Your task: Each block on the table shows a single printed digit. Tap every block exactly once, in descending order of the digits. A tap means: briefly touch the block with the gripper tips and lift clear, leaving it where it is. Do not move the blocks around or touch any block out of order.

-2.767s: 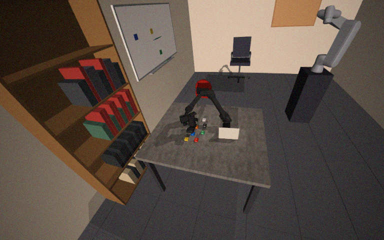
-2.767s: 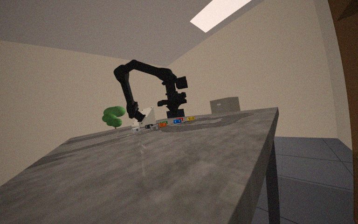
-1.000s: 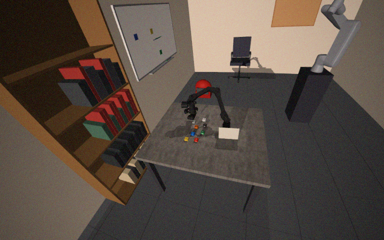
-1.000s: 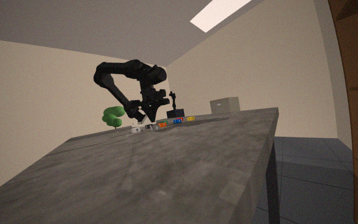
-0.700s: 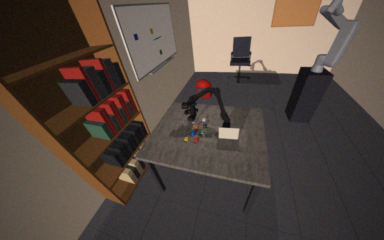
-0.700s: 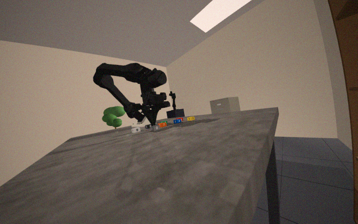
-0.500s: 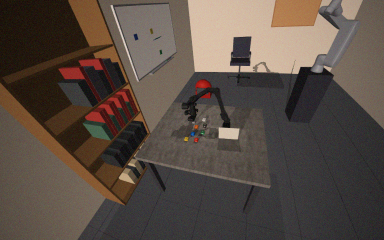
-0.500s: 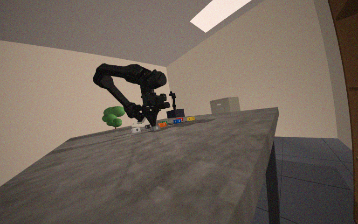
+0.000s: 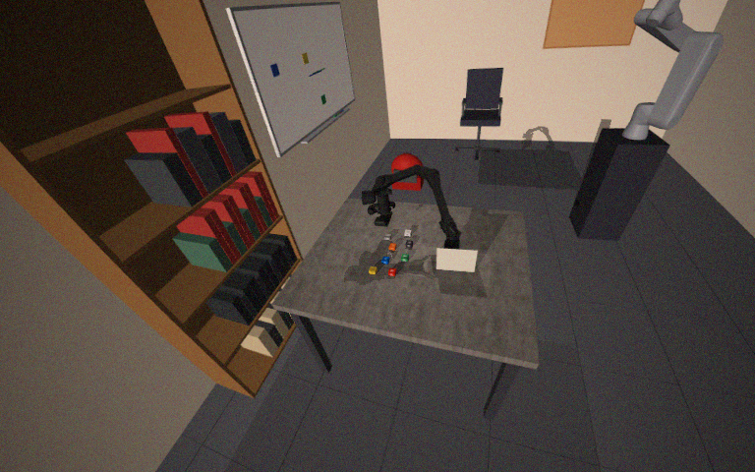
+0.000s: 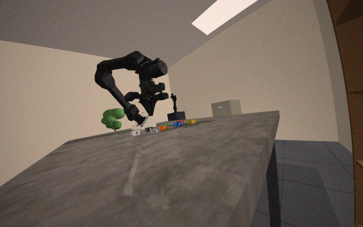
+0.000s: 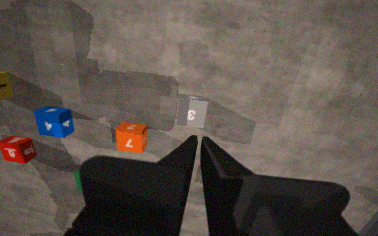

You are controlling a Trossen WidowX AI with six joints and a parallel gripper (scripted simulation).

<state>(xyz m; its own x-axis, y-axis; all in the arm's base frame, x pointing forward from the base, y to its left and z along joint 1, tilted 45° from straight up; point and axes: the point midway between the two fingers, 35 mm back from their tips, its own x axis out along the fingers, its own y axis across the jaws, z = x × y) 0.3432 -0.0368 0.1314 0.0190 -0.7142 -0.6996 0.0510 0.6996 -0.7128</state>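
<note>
Right now my gripper tip is 260 mm to the right of the yellow block, 70 mm above it and 20 mm short of it. From my gripper tip the other things lie so: white block marked 0 (100 mm behind, 70 mm below, 40 mm to the right); then grey block (70 mm below, 10 mm to the left); then orange block (80 mm to the left, 70 mm below, 40 mm behind).
</note>
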